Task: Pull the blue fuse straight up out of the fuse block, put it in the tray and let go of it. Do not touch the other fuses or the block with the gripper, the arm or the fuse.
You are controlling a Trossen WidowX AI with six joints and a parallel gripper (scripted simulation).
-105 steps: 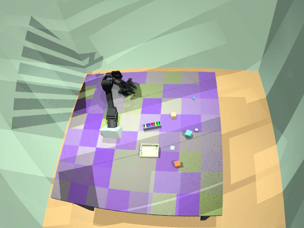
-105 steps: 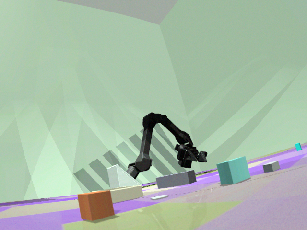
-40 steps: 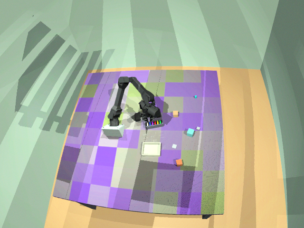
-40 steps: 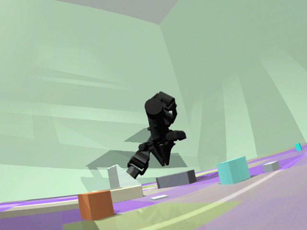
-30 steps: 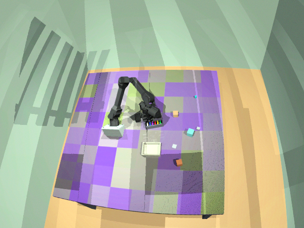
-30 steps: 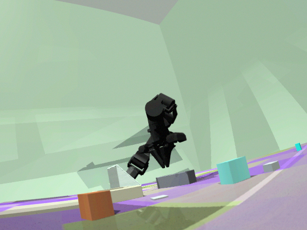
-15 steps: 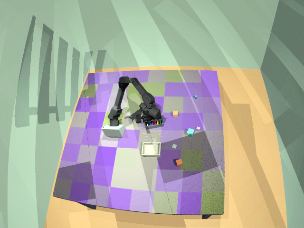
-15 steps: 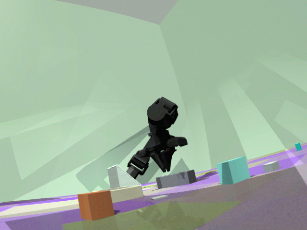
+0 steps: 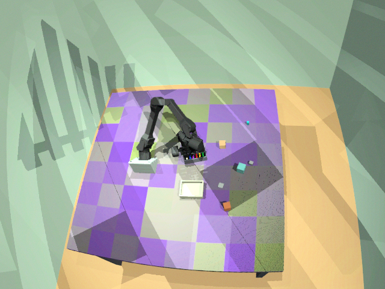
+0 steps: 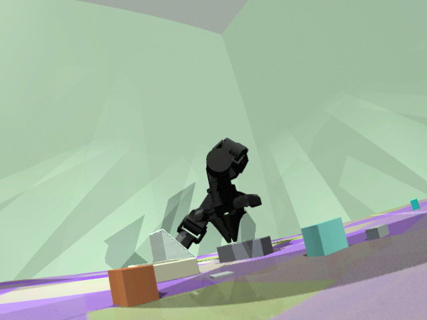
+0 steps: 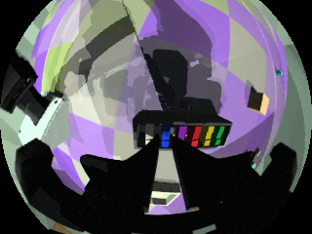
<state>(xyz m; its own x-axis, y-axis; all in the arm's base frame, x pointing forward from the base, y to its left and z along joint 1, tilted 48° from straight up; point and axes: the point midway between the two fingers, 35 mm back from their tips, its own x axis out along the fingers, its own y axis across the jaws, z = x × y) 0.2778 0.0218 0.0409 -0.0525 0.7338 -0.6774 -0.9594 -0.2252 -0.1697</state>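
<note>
Now: gripper tip 20 mm above the blue fuse. Round my gripper tip: tan cube (180 mm ahead, 110 mm to the left, 30 mm below); cyan cube (310 mm ahead, 50 mm to the right, 20 mm below); cream tray (40 mm ahead, 200 mm to the right, 40 mm below).
</note>
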